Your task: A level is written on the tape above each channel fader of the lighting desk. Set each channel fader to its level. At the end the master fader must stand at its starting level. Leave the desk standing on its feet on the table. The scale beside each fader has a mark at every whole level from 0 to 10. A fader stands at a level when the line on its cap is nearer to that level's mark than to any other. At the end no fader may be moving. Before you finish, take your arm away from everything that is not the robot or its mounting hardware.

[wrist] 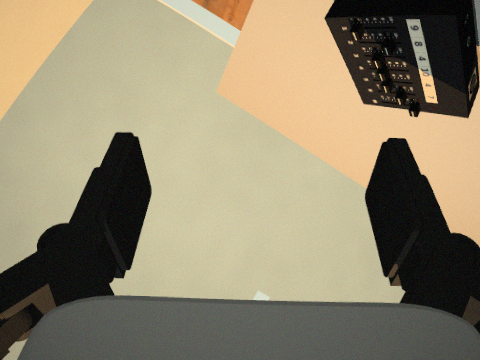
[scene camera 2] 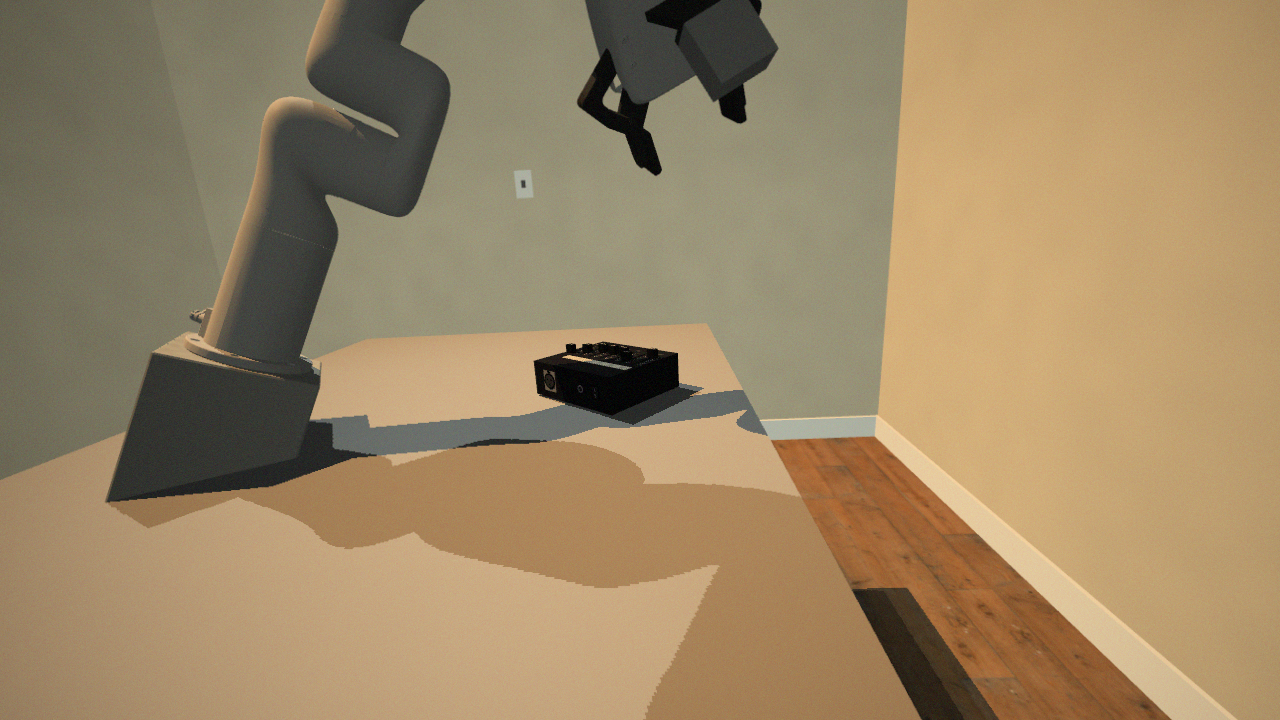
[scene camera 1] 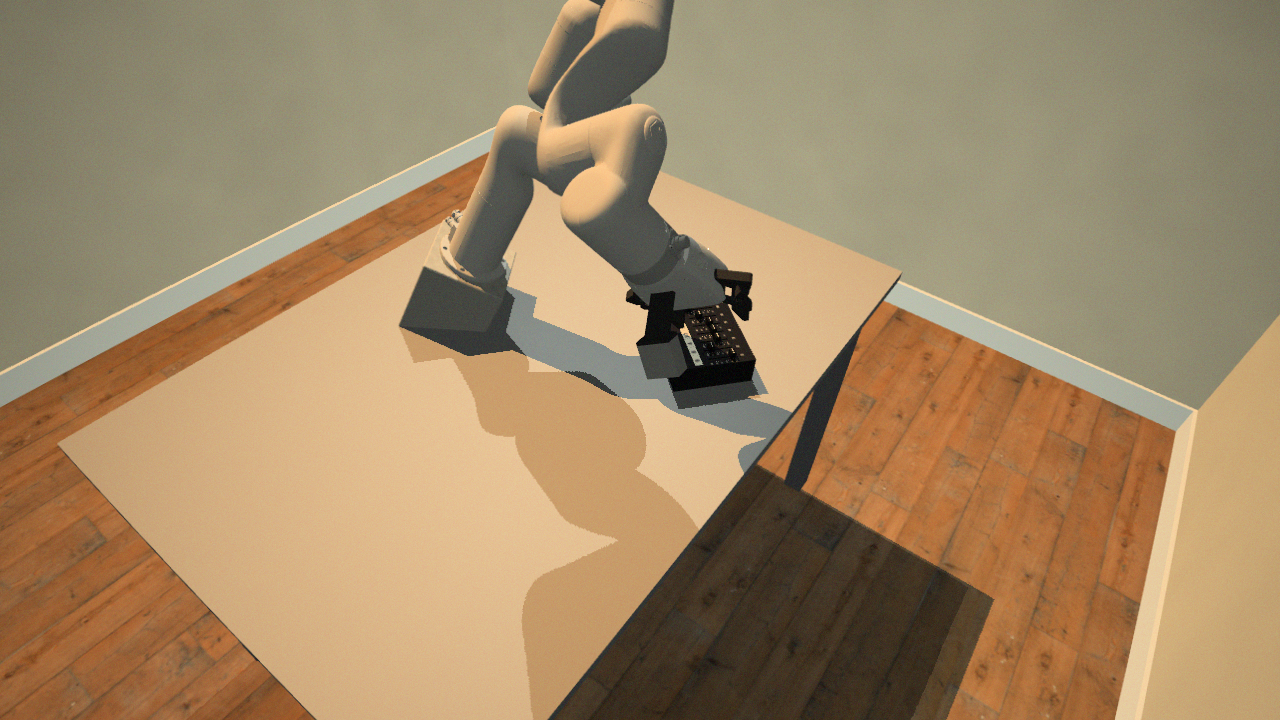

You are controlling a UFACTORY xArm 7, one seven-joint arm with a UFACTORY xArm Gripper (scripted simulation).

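You can see the gripper in scene camera 2 [693, 143]. The gripper is visible in the wrist view and in scene camera 1 too, and there's a spot on it, [wrist: 64, 269], that is the same spot as [scene camera 1: 730, 301].
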